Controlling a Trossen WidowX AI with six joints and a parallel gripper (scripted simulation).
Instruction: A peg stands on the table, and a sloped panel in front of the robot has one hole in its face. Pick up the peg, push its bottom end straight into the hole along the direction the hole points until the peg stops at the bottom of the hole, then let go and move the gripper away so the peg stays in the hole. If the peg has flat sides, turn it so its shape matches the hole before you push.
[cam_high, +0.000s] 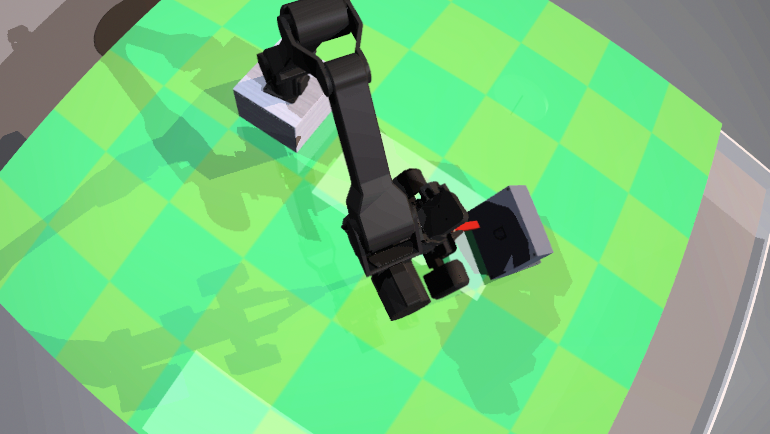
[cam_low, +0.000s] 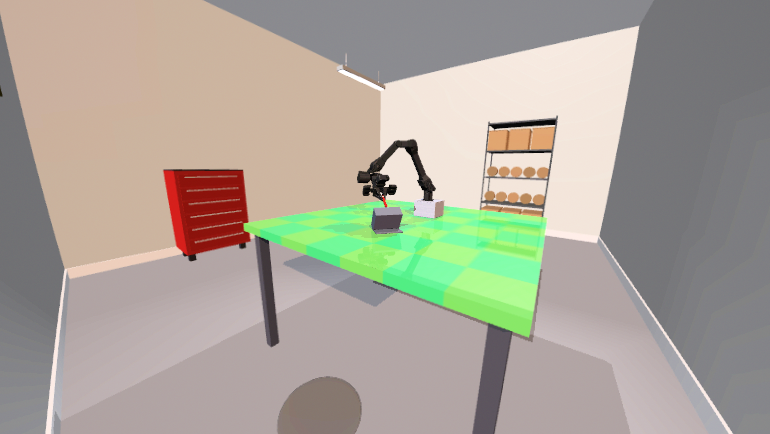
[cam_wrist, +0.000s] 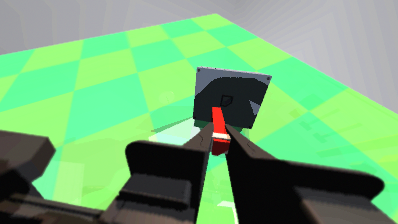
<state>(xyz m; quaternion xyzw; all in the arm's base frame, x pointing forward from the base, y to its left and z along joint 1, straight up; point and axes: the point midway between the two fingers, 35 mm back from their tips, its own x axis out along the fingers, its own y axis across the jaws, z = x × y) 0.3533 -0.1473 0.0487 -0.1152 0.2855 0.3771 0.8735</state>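
Now: the panel 9 cm ahead of my gripper tip, 8 cm below it and 6 cm to the left of it. Round my gripper tip: red peg: 1 cm behind.
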